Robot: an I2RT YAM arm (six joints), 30 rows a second.
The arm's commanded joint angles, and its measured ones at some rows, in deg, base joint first. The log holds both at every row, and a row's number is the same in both.
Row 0, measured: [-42.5 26.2 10.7 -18.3 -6.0 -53.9]
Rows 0 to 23, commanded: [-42.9 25.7 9.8 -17.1 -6.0 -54.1]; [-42.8 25.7 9.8 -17.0 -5.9 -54.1]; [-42.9 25.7 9.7 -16.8 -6.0 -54.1]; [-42.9 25.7 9.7 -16.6 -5.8 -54.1]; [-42.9 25.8 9.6 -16.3 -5.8 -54.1]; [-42.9 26.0 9.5 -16.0 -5.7 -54.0]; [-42.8 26.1 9.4 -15.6 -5.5 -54.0]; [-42.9 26.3 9.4 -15.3 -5.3 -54.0]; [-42.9 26.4 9.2 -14.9 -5.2 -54.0]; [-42.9 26.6 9.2 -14.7 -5.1 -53.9]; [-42.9 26.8 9.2 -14.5 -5.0 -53.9]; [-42.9 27.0 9.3 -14.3 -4.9 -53.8]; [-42.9 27.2 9.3 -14.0 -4.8 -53.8]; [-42.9 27.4 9.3 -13.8 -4.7 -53.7]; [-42.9 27.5 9.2 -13.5 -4.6 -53.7]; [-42.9 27.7 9.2 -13.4 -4.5 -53.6]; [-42.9 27.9 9.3 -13.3 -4.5 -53.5]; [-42.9 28.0 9.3 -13.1 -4.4 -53.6]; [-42.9 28.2 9.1 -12.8 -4.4 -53.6]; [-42.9 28.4 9.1 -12.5 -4.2 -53.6]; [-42.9 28.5 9.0 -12.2 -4.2 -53.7]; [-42.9 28.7 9.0 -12.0 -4.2 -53.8]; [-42.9 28.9 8.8 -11.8 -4.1 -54.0]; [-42.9 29.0 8.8 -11.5 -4.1 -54.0]
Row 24, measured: [-42.5 28.7 9.8 -14.7 -4.6 -54.1]
